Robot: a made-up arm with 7 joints. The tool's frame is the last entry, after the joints.
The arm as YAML. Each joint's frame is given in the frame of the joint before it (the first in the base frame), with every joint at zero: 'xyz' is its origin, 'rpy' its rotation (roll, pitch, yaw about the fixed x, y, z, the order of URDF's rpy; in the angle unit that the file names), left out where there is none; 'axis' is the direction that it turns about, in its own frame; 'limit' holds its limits. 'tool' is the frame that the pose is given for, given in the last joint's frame.
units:
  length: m
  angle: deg
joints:
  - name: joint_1
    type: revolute
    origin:
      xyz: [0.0, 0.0, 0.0]
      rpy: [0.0, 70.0, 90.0]
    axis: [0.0, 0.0, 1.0]
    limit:
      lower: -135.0
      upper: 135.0
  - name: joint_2
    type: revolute
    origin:
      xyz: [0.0, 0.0, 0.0]
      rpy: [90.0, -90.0, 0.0]
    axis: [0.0, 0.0, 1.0]
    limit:
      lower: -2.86
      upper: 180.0
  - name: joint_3
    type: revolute
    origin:
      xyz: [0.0, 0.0, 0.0]
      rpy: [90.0, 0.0, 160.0]
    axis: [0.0, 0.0, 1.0]
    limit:
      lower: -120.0
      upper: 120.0
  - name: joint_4
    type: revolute
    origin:
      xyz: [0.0, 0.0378, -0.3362]
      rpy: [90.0, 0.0, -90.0]
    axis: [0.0, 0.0, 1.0]
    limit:
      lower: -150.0
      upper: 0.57
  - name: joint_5
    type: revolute
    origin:
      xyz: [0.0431, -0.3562, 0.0]
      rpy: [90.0, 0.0, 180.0]
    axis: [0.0, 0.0, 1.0]
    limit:
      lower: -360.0
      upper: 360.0
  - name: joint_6
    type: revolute
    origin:
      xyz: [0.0, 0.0, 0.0]
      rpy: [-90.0, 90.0, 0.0]
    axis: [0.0, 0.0, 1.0]
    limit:
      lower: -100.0
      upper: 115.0
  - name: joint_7
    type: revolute
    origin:
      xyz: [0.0, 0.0, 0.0]
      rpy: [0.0, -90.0, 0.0]
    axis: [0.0, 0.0, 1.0]
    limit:
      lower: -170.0
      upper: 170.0
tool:
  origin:
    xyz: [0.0, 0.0, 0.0]
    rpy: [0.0, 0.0, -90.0]
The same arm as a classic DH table. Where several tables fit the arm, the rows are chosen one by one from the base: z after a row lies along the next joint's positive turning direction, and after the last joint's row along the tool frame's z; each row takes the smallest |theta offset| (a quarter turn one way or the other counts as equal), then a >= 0, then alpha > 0; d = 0 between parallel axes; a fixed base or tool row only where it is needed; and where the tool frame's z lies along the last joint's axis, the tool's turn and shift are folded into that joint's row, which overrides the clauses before.
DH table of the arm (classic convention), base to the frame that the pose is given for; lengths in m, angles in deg. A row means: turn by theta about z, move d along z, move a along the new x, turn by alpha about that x. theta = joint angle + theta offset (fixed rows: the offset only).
base (fixed): theta0 0, d 0, a 0, alpha -70
joint_1: theta0 90, d 0, a 0, alpha 90
joint_2: theta0 70, d 0, a 0, alpha -90
joint_3: theta0 -90, d -0.3362, a 0.0378, alpha -90
joint_4: theta0 0, d 0, a -0.0431, alpha 90
joint_5: theta0 0, d -0.3562, a 0, alpha -90
joint_6: theta0 0, d 0, a 0, alpha 90
joint_7: theta0 0, d 0, a 0, alpha 0
Joint limits (deg, base to tool): -135..135 -2.86..180 -120..120 -150..0.57 -360..360 -100..115 -170..170

